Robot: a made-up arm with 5 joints.
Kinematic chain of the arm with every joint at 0, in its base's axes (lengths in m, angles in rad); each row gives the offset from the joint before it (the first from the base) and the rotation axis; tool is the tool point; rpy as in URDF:
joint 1: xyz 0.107 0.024 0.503 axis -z
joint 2: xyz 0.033 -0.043 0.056 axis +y
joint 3: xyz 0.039 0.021 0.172 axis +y
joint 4: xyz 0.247 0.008 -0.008 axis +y
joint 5: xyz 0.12 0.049 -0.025 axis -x
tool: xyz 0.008 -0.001 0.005 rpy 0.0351 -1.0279 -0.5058
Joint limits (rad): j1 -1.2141..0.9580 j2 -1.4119..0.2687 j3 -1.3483..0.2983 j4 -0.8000..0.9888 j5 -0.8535..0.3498
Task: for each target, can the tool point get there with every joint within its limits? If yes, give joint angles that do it. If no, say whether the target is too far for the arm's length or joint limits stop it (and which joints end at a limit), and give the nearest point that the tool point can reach.
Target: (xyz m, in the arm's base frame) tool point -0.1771 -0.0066 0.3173
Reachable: no: joint limits stop it (at a limit: joint 2, joint 3, joint 4) | nearest point -0.3735 -0.0277 0.6902 | short by 0.422 m
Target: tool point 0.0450 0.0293 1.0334
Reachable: yes | joints -0.4493 -1.0503 -0.6609 0.5455 -0.5123
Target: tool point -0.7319 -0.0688 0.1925
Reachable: no: too far | nearest point -0.3734 -0.0291 0.6903 | short by 0.615 m
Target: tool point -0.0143 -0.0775 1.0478
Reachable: yes | joints -0.8936 -1.0494 -0.8036 0.1333 -0.7321
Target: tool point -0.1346 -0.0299 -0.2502
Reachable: no: too far | nearest point 0.1830 0.3156 0.4467 | short by 0.840 m
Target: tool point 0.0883 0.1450 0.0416
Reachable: no: joint limits stop it (at a limit: joint 1, joint 2, joint 3, joint 4, joint 5) | nearest point 0.1830 0.3156 0.4467 | short by 0.450 m
